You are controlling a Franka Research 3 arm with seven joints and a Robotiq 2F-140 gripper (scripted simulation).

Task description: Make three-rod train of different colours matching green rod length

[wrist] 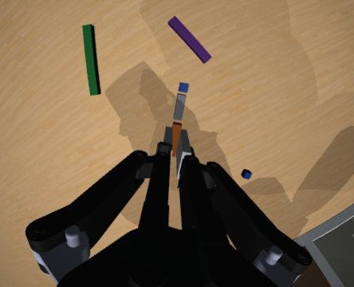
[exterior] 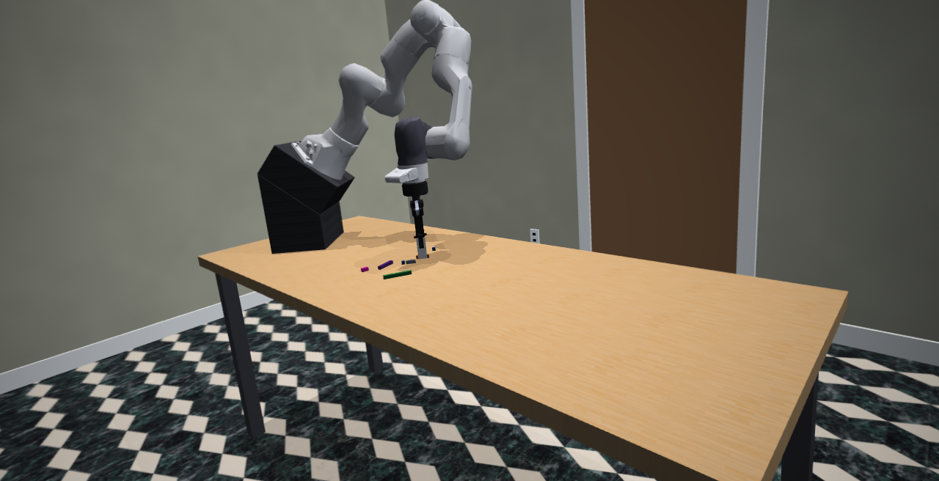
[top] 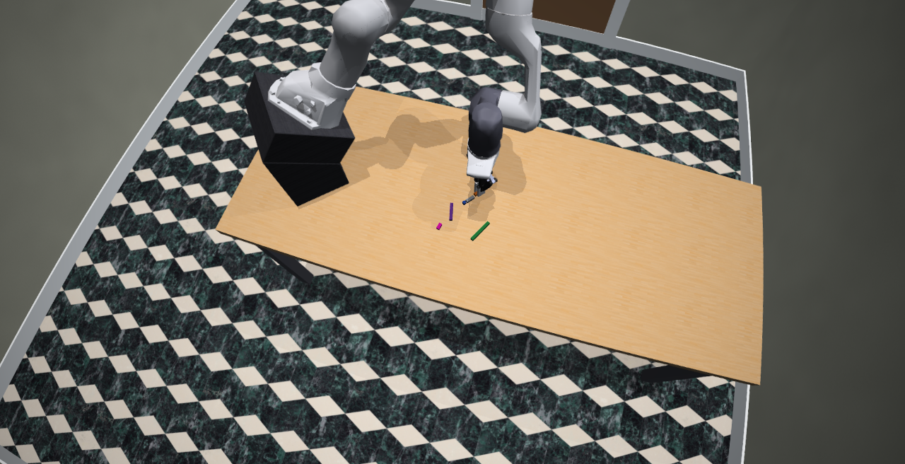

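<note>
The grey rod lies 20 mm behind my hand, 30 mm to the right of it and 40 mm below it. Also, from my hand: orange rod 30 mm below; then purple rod 70 mm behind, 90 mm to the right, 40 mm below; then green rod 30 mm ahead, 130 mm to the right, 40 mm below.
</note>
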